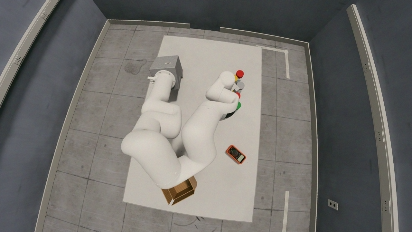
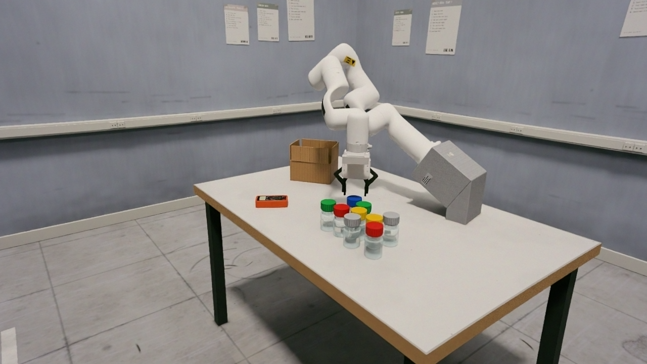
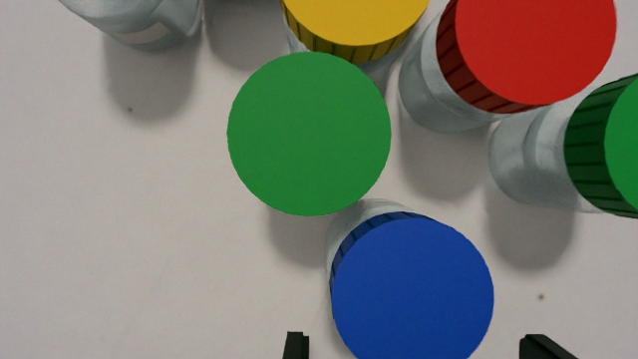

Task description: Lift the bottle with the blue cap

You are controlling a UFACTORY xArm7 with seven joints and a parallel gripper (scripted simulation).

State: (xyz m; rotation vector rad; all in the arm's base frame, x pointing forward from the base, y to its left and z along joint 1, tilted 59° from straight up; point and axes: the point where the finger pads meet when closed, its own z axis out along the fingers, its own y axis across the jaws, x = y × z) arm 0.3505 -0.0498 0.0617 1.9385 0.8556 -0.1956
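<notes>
Right now my hand is 70 mm above the blue-capped bottle, 20 mm to the right of it and 20 mm short of it. The rest, counted from my hand: orange multimeter 340 mm to the right, 140 mm ahead, 110 mm below.
</notes>
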